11 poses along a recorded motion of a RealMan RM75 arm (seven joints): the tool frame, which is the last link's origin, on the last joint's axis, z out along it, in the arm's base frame.
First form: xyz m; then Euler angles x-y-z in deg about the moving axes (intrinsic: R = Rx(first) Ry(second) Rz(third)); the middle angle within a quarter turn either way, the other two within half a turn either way.
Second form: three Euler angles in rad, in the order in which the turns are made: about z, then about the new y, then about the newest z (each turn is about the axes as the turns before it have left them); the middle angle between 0 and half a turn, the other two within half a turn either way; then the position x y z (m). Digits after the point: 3 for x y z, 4 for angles.
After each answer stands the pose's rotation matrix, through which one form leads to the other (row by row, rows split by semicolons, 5 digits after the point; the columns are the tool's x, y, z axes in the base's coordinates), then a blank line. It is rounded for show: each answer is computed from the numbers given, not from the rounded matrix.
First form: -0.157 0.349 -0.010 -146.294 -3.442 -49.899
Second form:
1.6788 2.5506 -2.3519 -0.157 0.349 -0.010
0.64298 0.76353 -0.06004; 0.65779 -0.51037 0.55393; 0.39230 -0.39566 -0.83040

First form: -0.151 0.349 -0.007 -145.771 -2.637 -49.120
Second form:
1.6525 2.5426 -2.3606 -0.151 0.349 -0.007
0.65378 0.75528 -0.04601; 0.64206 -0.52155 0.56191; 0.40040 -0.39691 -0.82592

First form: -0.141 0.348 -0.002 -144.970 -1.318 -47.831
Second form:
1.6109 2.5298 -2.3728 -0.141 0.348 -0.002
0.67114 0.74097 -0.02300; 0.61577 -0.53993 0.57385; 0.41279 -0.39930 -0.81863

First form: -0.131 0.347 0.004 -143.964 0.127 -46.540
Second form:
1.5670 2.5126 -2.3861 -0.131 0.347 0.004
0.68785 0.72585 0.00222; 0.58606 -0.55717 0.58829; 0.42825 -0.40336 -0.80865

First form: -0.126 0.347 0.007 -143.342 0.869 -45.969
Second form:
1.5454 2.5016 -2.3935 -0.126 0.347 0.007
0.69497 0.71888 0.01517; 0.57047 -0.56409 0.59697; 0.43770 -0.40622 -0.80212

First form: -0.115 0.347 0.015 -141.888 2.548 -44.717
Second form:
1.4988 2.4752 -2.4079 -0.115 0.347 0.015
0.70989 0.70291 0.04446; 0.53410 -0.57840 0.61659; 0.45912 -0.41397 -0.78603

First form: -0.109 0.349 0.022 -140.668 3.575 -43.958
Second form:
1.4725 2.4527 -2.4140 -0.109 0.349 0.022
0.71845 0.69278 0.06236; 0.50845 -0.58423 0.63258; 0.47467 -0.42277 -0.77198

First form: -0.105 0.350 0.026 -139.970 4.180 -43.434
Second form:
1.4577 2.4398 -2.4154 -0.105 0.350 0.026
0.72424 0.68569 0.07289; 0.49239 -0.58826 0.64148; 0.48273 -0.42869 -0.76367

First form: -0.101 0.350 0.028 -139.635 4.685 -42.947
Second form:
1.4449 2.4332 -2.4162 -0.101 0.350 0.028
0.72954 0.67905 0.08168; 0.48040 -0.59376 0.64549; 0.48681 -0.43167 -0.75939

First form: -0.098 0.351 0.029 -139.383 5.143 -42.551
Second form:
1.4334 2.4280 -2.4176 -0.098 0.351 0.029
0.73371 0.67352 0.08964; 0.47033 -0.59866 0.64838; 0.49036 -0.43356 -0.75602

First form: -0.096 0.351 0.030 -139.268 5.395 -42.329
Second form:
1.4271 2.4256 -2.4183 -0.096 0.351 0.030
0.73602 0.67040 0.09402; 0.46492 -0.60153 0.64963; 0.49207 -0.43443 -0.75441

